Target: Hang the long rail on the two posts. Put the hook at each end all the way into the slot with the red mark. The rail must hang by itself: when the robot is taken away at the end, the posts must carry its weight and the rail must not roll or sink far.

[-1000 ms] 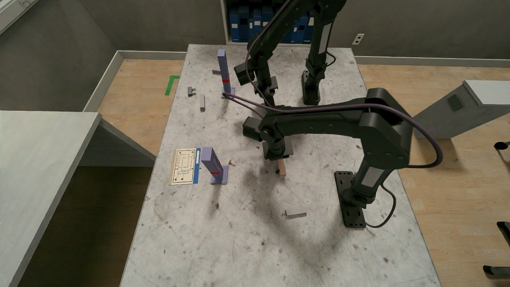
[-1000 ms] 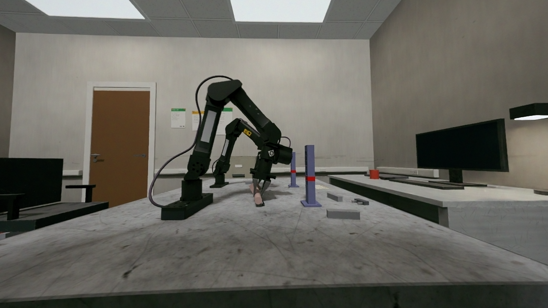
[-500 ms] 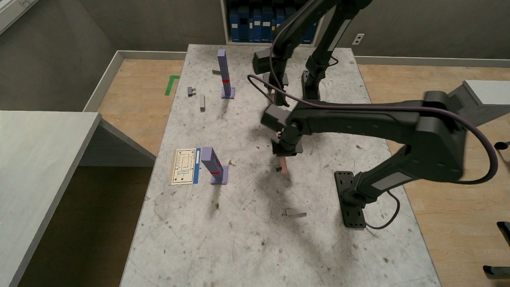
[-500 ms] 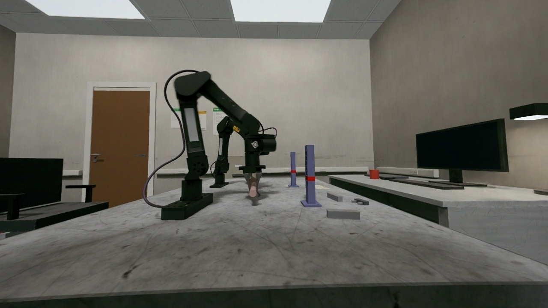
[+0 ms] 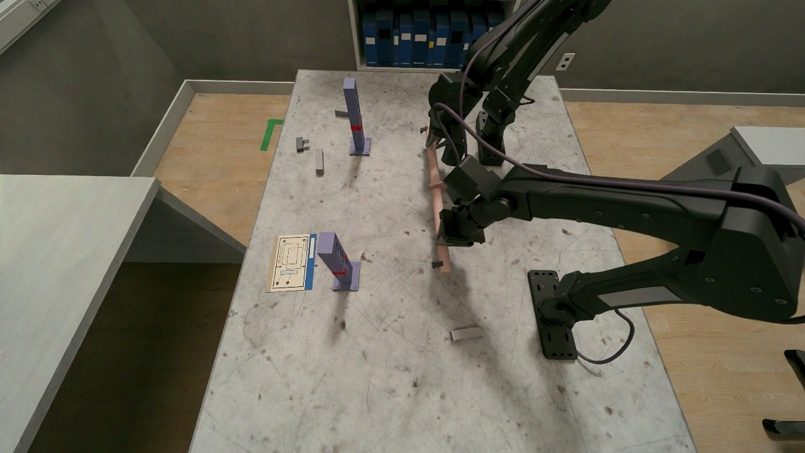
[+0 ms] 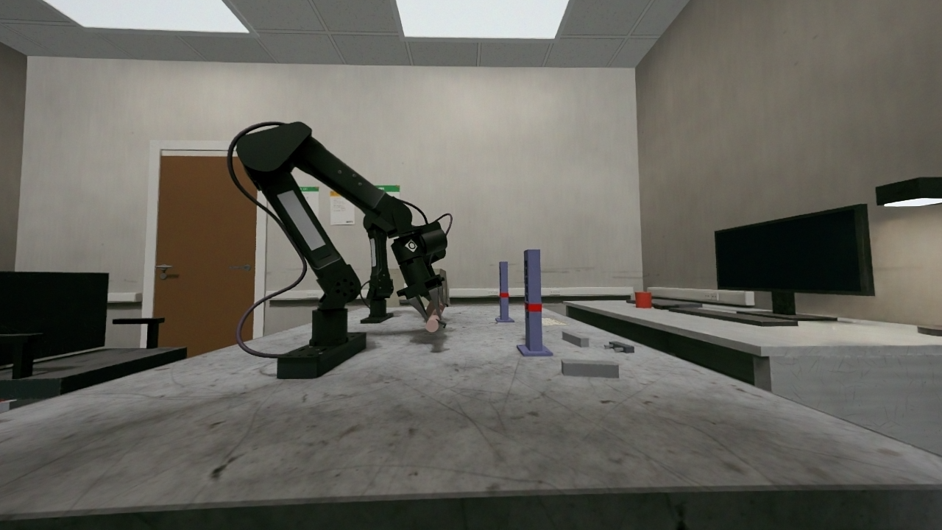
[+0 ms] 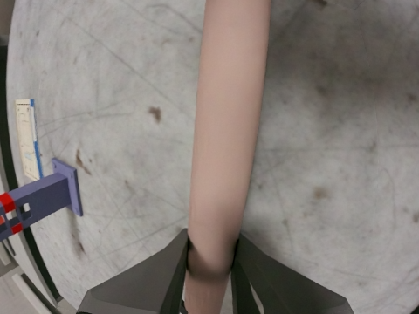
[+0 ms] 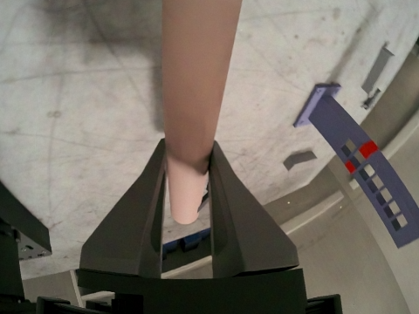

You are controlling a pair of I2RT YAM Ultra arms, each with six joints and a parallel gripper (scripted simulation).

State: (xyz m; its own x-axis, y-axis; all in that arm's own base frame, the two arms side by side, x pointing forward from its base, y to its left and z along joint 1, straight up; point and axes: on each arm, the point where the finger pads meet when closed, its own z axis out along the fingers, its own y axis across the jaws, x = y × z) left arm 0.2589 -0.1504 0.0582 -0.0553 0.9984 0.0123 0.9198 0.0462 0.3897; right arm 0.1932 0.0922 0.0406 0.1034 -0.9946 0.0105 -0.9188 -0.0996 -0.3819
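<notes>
Right now the pink rail is 150 mm to the left of my right hand and 20 mm ahead of it. From my right hand the other things lie so: grey part 390 mm ahead, 100 mm to the right, 60 mm below; paper card 400 mm ahead, 280 mm to the left, 60 mm below.
</notes>
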